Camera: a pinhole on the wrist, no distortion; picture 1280 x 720 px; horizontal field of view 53.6 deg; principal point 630.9 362.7 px. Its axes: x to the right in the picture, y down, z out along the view. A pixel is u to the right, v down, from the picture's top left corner.
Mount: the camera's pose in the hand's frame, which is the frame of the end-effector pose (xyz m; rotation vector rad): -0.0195 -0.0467 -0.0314 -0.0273 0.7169 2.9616
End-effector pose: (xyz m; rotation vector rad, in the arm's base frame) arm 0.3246 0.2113 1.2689 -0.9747 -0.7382 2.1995
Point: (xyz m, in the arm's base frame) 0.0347 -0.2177 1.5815
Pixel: 1219.0 572.3
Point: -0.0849 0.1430 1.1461
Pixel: outside the picture
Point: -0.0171 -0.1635 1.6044
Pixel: 1067.5 660.7
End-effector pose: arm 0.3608 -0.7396 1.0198 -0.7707 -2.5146 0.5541
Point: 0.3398 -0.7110 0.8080
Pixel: 712.9 124.6
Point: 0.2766 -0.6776 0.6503
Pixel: 623.8 220.6
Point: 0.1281 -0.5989 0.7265
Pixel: 61.7 263.1
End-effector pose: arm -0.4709 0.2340 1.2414 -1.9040 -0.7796 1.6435
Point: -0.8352 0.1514 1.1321
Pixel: 623.0 528.5
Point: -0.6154 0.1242 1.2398
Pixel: 1091.1 284.6
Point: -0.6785 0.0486 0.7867
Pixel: outside the picture
